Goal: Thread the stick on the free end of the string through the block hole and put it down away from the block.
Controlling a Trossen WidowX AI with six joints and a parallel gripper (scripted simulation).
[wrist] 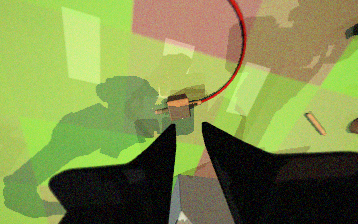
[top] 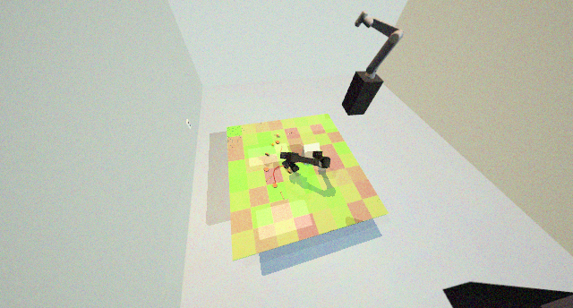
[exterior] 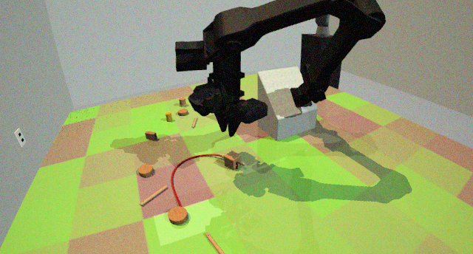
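Right now my gripper tip is 80 mm above the thin wooden stick and 10 mm to the left of it. From my gripper tip the other things lie so: round wooden button: 150 mm ahead, 130 mm to the left, 90 mm below; then small block: 220 mm to the right, 190 mm ahead, 80 mm below.
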